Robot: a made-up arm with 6 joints.
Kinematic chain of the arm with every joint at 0, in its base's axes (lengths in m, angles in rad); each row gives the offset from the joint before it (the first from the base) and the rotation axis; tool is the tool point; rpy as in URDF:
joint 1: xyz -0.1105 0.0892 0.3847 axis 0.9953 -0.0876 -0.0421
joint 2: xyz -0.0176 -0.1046 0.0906 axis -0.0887 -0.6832 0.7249
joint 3: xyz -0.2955 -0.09 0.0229 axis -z
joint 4: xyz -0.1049 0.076 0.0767 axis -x
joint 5: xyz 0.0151 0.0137 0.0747 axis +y
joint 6: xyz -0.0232 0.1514 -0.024 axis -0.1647 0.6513 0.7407
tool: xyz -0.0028 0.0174 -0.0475 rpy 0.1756 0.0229 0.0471
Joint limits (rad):
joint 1: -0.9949..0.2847
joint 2: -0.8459..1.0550
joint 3: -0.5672..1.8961
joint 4: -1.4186..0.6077
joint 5: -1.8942..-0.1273
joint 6: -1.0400..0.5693
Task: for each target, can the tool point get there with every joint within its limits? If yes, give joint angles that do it. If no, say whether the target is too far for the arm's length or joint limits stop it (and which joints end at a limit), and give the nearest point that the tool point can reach.
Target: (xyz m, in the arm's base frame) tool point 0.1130 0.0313 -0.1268
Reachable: no: joint limits stop it (at a limit: joint 1, joint 2, joint 4) | nearest point -0.3036 -0.0344 0.2668 | short by 0.577 m
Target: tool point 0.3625 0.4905 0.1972
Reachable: no: joint limits stop it (at a limit: joint 1, joint 2, joint 5) | nearest point -0.0753 0.3918 0.4692 | short by 0.525 m
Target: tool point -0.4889 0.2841 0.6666
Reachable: yes | joints -0.8077 0.1075 -0.1677 -0.7459 -1.1069 -0.4849
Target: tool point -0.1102 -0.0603 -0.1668
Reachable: no: joint limits stop it (at a limit: joint 1, joint 2, joint 4) | nearest point -0.3954 -0.2039 0.0820 | short by 0.405 m
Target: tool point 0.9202 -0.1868 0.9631
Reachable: no: too far | nearest point -0.0636 -0.0178 0.7280 | short by 1.026 m
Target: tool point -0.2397 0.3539 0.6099
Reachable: yes | joints -0.4794 -0.5610 0.2817 -0.0679 -0.4978 -0.8639
